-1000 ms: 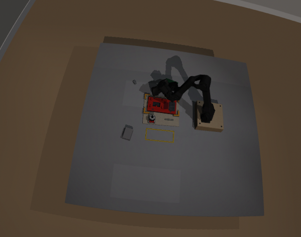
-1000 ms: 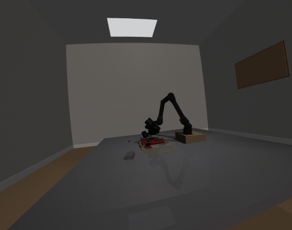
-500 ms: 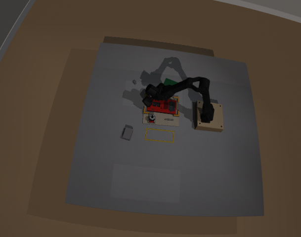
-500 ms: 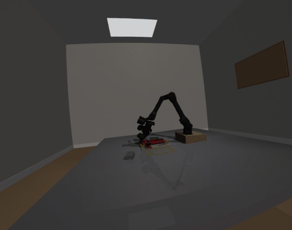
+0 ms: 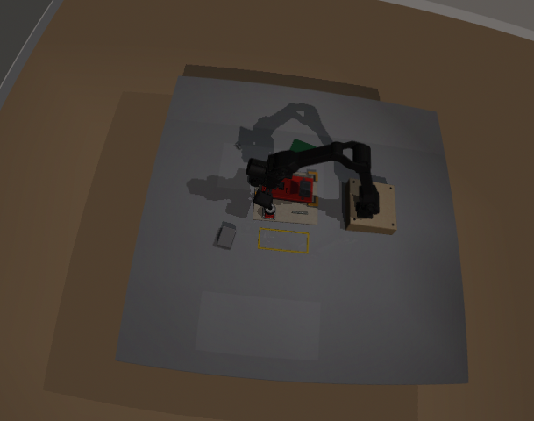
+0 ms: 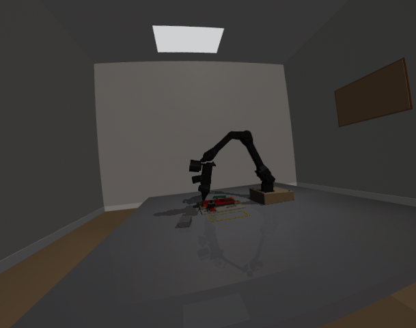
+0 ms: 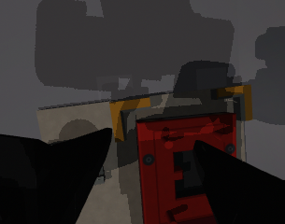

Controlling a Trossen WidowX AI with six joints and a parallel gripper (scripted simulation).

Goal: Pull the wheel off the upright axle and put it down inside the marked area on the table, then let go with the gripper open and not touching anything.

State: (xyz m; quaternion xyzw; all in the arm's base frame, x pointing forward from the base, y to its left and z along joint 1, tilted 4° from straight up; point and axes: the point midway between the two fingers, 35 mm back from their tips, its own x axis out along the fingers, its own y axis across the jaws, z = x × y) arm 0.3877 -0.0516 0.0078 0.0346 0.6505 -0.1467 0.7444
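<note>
My gripper tip is now 3 cm past the dark grey wheel, 7 cm to the right of it and 3 cm above it. The rest, counted from my gripper tip: upright axle: 3 cm behind, 7 cm to the left, 3 cm below; then green tile: 16 cm behind, 25 cm to the right, 6 cm below; then small grey block: 13 cm ahead, 19 cm to the left, 5 cm below.
</note>
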